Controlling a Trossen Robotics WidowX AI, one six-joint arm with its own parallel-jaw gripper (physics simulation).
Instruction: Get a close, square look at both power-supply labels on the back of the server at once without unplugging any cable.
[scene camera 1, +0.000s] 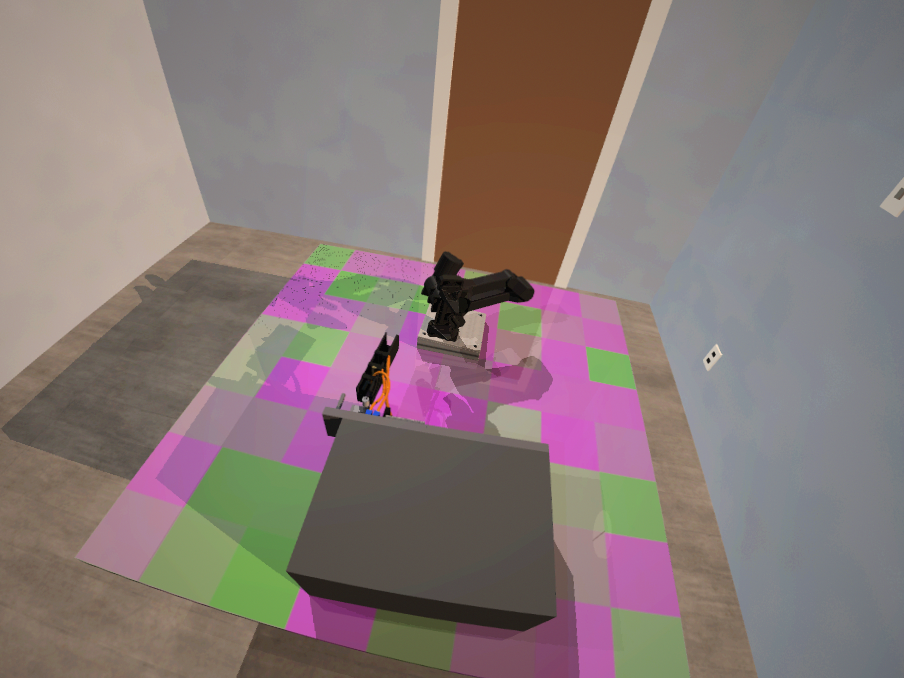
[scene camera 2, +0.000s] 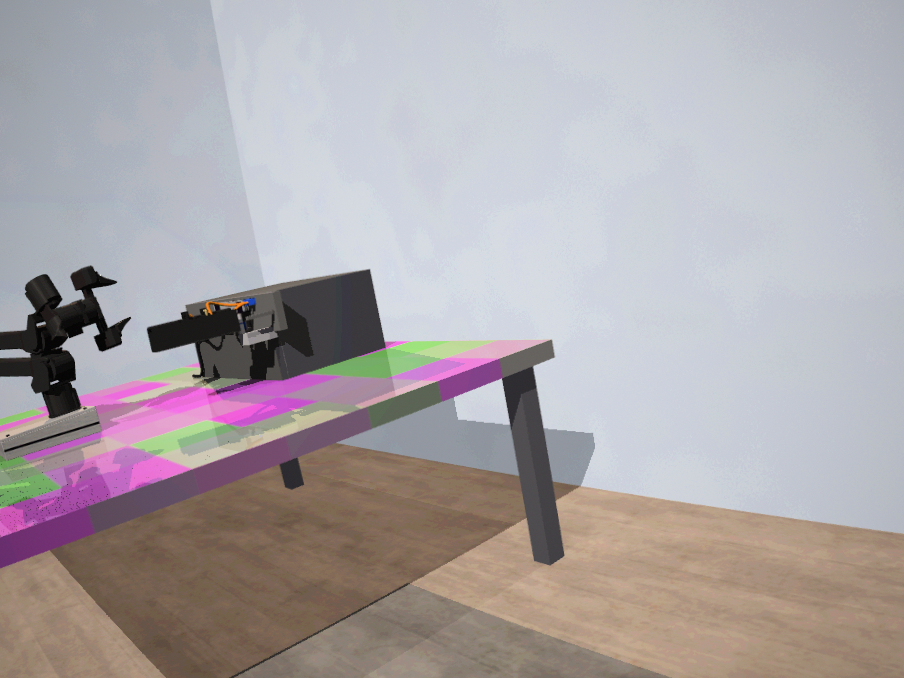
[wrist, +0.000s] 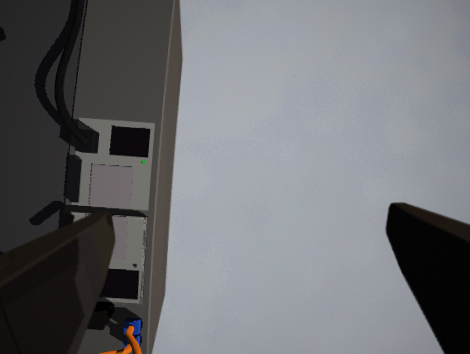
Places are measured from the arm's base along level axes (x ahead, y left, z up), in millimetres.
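Where they show: gripper, fingertip midpoint: (scene camera 1: 453, 327) (scene camera 2: 122, 300) (wrist: 251, 222); arm's base at its link origin: (scene camera 2: 64, 413).
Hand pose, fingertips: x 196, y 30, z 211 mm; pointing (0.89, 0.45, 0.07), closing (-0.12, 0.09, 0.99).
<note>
Each offset is from my fingertips to the top centre of the thing. "*": to the spot under its first point. Level surfaces: height alone.
The server (scene camera 1: 438, 510) (scene camera 2: 332, 313) (wrist: 125, 65) is a dark grey box on the table; its back shows at the left of the wrist view, turned sideways. The upper power-supply label {* 20 mm left, 255 mm ahead, 96 mm down} (wrist: 111, 186) is a pale rectangle near a green light. The lower power-supply label {* 28 mm right, 248 mm ahead, 82 mm down} (wrist: 120, 237) is partly hidden behind the left finger. Both labels are small and no text is readable. A black power cable {* 116 mm left, 220 mm ahead, 147 mm down} (wrist: 60, 75) is plugged into the upper supply. My gripper (scene camera 2: 122, 299) (wrist: 251, 222) is open and empty, raised above the table and apart from the server's back.
A black cable-management arm (scene camera 1: 372, 372) (scene camera 2: 182, 333) sticks out from the server's back. Orange cables {* 120 mm right, 158 mm ahead, 45 mm down} (scene camera 1: 387, 375) (scene camera 2: 219, 303) (wrist: 131, 340) run beside it from blue plugs {115 mm right, 264 mm ahead, 59 mm down} (wrist: 133, 325). The arm's base (scene camera 1: 452, 346) (scene camera 2: 54, 432) stands on the patterned table {259 mm down} (scene camera 2: 408, 364).
</note>
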